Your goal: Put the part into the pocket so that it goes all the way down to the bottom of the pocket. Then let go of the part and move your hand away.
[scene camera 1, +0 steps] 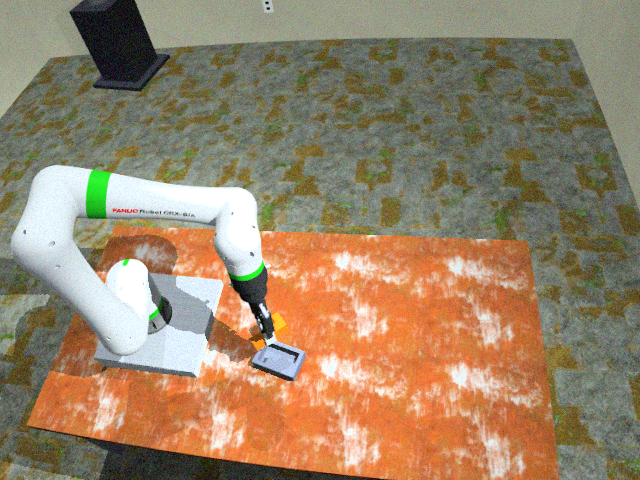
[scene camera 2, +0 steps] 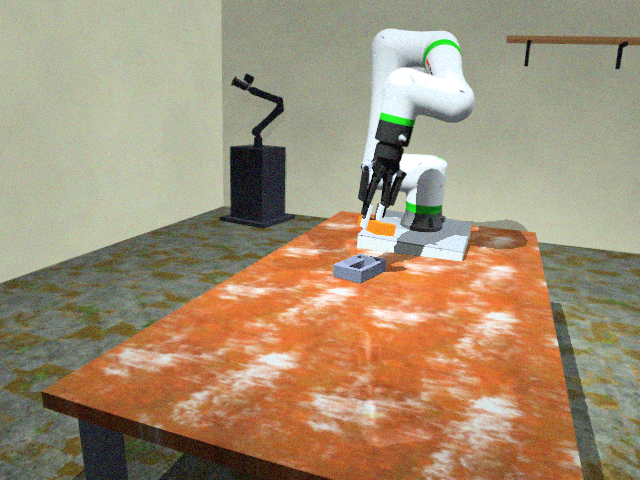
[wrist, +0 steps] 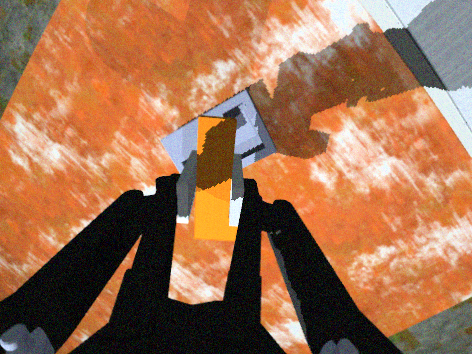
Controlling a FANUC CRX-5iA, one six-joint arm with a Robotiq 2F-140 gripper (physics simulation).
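Places are measured from the arm's base along level axes (x ahead, y left, z up), in millimetres.
Where they show: gripper, fingertip midpoint: (scene camera 1: 268,338) (scene camera 2: 369,228) (wrist: 215,166); arm's base at its link origin: (scene camera 1: 150,315) (scene camera 2: 421,225).
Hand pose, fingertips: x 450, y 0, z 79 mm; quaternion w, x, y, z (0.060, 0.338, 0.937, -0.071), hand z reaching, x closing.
Observation:
Each offset is from my fingertips to the top centre of the thing. Level surfaces: height alone.
The part is an orange block @[8 mm back, 17 mm left, 29 mm up] (scene camera 1: 279,322) (scene camera 2: 381,227) (wrist: 215,220). My gripper (scene camera 1: 269,339) (scene camera 2: 373,218) (wrist: 215,166) is shut on it and holds it in the air, above the table. The pocket is a recess in a grey-blue block @[16 mm ahead, 13 mm right, 96 mm down] (scene camera 1: 298,363) (scene camera 2: 347,272) (wrist: 181,141) that lies on the table. In the second scene view the part hangs higher than this block and behind it. In the wrist view the part overlaps the block, hides some of the pocket, and its long side is turned relative to the block's sides.
The robot's arm stands on a pale base plate (scene camera 1: 155,361) (scene camera 2: 445,252) (wrist: 462,107) on the orange and white table @[132 mm down] (scene camera 1: 413,330) (scene camera 2: 361,351) (wrist: 375,200). A dark pedestal (scene camera 1: 116,43) (scene camera 2: 257,180) stands on the floor away from the table. A wall shelf (scene camera 2: 573,39) is at the upper right.

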